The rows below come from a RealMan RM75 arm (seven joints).
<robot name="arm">
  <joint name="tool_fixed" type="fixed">
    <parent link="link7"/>
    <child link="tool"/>
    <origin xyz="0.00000 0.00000 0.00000"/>
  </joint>
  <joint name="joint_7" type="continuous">
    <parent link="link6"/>
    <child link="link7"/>
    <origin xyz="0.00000 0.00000 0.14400"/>
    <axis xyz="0 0 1"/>
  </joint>
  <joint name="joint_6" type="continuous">
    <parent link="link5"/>
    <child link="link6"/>
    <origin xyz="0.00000 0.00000 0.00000"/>
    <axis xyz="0 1 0"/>
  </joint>
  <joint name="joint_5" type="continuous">
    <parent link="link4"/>
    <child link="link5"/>
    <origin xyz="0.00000 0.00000 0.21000"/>
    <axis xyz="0 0 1"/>
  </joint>
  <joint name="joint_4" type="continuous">
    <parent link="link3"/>
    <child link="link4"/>
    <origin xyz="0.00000 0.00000 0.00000"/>
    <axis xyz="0 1 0"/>
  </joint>
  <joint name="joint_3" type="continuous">
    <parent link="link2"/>
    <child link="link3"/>
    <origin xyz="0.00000 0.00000 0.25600"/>
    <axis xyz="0 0 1"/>
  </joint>
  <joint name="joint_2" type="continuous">
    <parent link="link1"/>
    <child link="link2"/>
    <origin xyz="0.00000 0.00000 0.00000"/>
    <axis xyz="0 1 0"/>
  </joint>
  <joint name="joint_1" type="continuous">
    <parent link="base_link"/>
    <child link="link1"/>
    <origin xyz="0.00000 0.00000 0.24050"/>
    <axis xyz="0 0 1"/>
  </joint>
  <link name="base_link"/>
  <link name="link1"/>
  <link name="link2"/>
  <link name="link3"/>
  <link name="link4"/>
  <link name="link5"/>
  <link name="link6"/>
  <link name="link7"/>
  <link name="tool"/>
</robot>
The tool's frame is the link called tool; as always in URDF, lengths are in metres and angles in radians. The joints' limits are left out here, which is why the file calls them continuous.
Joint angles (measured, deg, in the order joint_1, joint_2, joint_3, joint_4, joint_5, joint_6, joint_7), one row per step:
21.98 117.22 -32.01 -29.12 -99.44 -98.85 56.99
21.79 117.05 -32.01 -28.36 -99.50 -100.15 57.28
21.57 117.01 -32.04 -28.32 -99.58 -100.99 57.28
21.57 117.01 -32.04 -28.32 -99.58 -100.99 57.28
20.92 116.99 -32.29 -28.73 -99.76 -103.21 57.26
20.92 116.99 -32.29 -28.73 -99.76 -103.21 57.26
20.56 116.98 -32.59 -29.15 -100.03 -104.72 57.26
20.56 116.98 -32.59 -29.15 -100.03 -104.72 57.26
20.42 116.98 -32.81 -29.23 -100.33 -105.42 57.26
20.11 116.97 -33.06 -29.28 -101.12 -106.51 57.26
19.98 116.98 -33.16 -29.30 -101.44 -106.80 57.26
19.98 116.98 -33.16 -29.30 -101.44 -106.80 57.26
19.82 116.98 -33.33 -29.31 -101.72 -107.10 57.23
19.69 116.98 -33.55 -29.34 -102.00 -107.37 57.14
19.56 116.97 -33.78 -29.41 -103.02 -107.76 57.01
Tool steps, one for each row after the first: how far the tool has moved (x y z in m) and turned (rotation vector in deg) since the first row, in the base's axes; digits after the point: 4 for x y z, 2 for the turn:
-0.0004 -0.0042 -0.0007 -1.02 1.14 0.31
-0.0006 -0.0069 -0.0005 -1.40 1.51 0.75
-0.0006 -0.0069 -0.0005 -1.40 1.51 0.75
-0.0015 -0.0139 0.0008 -2.28 2.14 2.17
-0.0015 -0.0139 0.0008 -2.28 2.14 2.17
-0.0026 -0.0184 0.0014 -3.06 2.36 3.33
-0.0026 -0.0184 0.0014 -3.06 2.36 3.33
-0.0031 -0.0208 0.0009 -3.69 2.43 3.87
-0.0030 -0.0255 -0.0004 -4.92 2.45 4.53
-0.0027 -0.0272 -0.0010 -5.36 2.39 4.68
-0.0027 -0.0272 -0.0010 -5.36 2.39 4.68
-0.0024 -0.0290 -0.0018 -5.82 2.33 4.84
-0.0023 -0.0307 -0.0025 -6.27 2.20 5.08
-0.0016 -0.0335 -0.0044 -7.34 1.68 5.44

